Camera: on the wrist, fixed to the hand. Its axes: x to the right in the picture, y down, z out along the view.
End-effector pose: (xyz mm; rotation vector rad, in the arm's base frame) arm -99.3 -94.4 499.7 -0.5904 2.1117 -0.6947
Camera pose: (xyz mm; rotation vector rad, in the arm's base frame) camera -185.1 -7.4 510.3 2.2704 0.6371 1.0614
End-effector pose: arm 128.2 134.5 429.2 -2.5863 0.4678 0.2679
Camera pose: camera 100.4 29.4 486.0 -0.5076 -2.8377 -0.7108
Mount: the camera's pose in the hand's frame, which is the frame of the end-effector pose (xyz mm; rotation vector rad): -11.9 71.7 -98.8 0.0408 0.0227 3.1334
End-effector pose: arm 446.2 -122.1 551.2 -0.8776 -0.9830 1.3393
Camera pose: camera 512.7 -126.1 448.2 0.9884 -0.9105 -1.3999
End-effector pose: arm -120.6 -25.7 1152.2 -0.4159 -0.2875 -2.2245
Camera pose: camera -77.3 -95.9 1061.4 -0.2145 0.3254 0.8591
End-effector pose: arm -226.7 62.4 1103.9 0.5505 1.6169 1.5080
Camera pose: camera -315.2 7.6 1168.7 -1.4944 0.4763 -0.9565
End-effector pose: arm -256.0 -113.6 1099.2 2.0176 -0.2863 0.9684
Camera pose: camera -353.3 -81.7 1166.6 0.2756 2.0284 -1.1081
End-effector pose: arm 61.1 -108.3 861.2 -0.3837 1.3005 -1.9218
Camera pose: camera 38.3 -48.1 756.8 1.1352 0.3176 0.8159
